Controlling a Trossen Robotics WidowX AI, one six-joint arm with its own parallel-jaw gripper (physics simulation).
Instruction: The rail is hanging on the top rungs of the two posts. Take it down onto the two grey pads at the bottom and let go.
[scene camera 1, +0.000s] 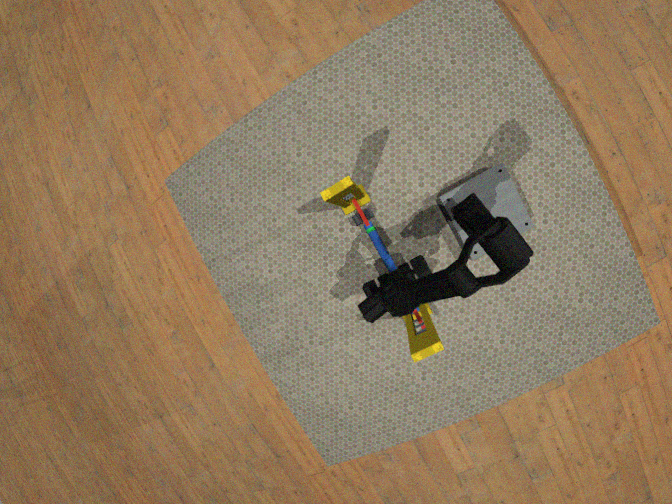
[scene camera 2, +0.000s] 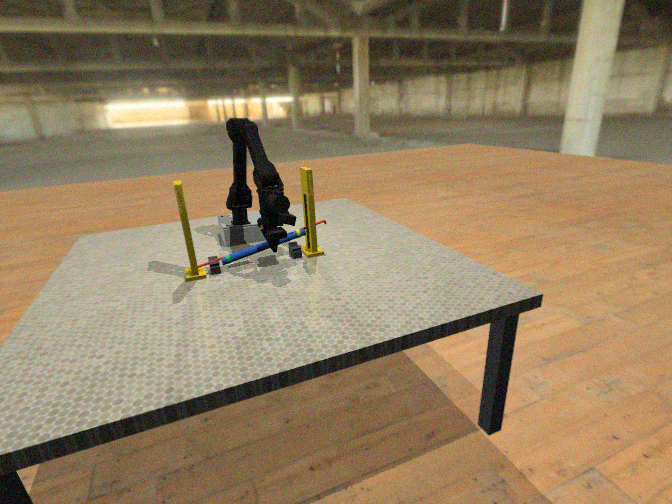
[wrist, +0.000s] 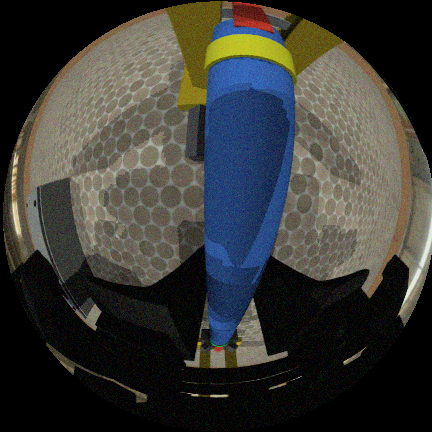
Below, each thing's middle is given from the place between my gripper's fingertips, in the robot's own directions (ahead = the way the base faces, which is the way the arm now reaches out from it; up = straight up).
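Labels:
Blue rail (wrist: 249, 125): 3 cm to the right of my hand, 3 cm above it.

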